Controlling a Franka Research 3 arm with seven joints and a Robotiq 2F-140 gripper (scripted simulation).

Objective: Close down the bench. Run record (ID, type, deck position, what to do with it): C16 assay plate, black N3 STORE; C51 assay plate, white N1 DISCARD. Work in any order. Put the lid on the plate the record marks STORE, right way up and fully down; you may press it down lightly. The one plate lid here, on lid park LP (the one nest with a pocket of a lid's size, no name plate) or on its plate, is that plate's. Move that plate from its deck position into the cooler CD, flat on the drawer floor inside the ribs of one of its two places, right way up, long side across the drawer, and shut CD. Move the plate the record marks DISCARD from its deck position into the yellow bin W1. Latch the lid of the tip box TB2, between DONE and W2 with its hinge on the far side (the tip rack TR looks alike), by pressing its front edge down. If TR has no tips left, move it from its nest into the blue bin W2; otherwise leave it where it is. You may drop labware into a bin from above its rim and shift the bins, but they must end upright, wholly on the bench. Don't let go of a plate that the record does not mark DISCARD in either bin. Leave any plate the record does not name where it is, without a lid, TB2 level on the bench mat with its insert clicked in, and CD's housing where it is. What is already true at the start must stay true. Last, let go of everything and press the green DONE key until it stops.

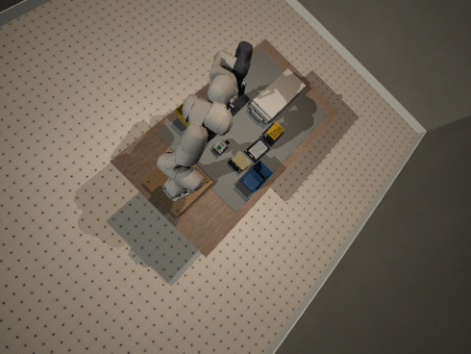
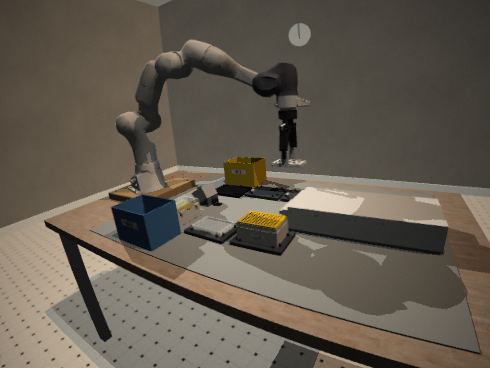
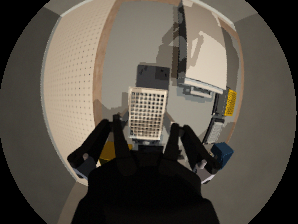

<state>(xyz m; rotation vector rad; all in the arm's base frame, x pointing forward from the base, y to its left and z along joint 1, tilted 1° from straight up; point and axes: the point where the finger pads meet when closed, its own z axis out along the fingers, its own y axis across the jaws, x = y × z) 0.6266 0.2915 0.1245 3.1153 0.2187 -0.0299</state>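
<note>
Now: hand 300 mm past the yellow bin W1, 120 mm above it and 70 mm to the right of it. The rest, counted from my hand: white assay plate (20 mm below); cooler drawer (240 mm ahead, 180 mm to the right, 140 mm below); grey plate lid (210 mm ahead, 190 mm to the right, 140 mm below).
</note>
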